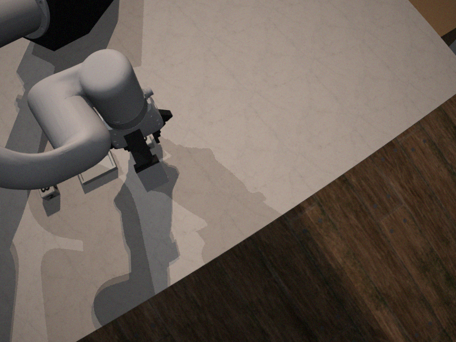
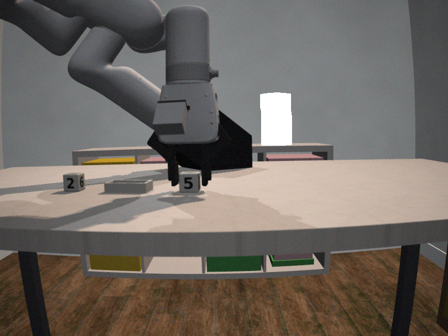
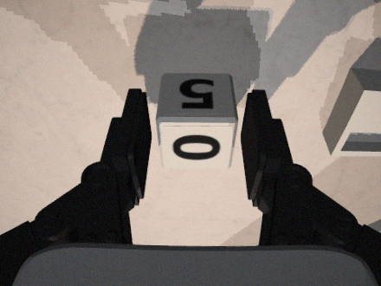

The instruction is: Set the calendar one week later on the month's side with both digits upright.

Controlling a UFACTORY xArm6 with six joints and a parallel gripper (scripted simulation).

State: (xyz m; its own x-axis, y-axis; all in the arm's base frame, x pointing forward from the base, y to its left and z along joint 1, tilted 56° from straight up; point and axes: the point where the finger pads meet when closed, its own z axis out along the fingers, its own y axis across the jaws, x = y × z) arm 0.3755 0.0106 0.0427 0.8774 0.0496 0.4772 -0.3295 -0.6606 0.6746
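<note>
My hand is 10 cm to the left of the grey tray, 4 cm past it and 2 cm above it. Also, from my hand: white cube: 21 cm to the right, 8 cm behind, 1 cm below.
</note>
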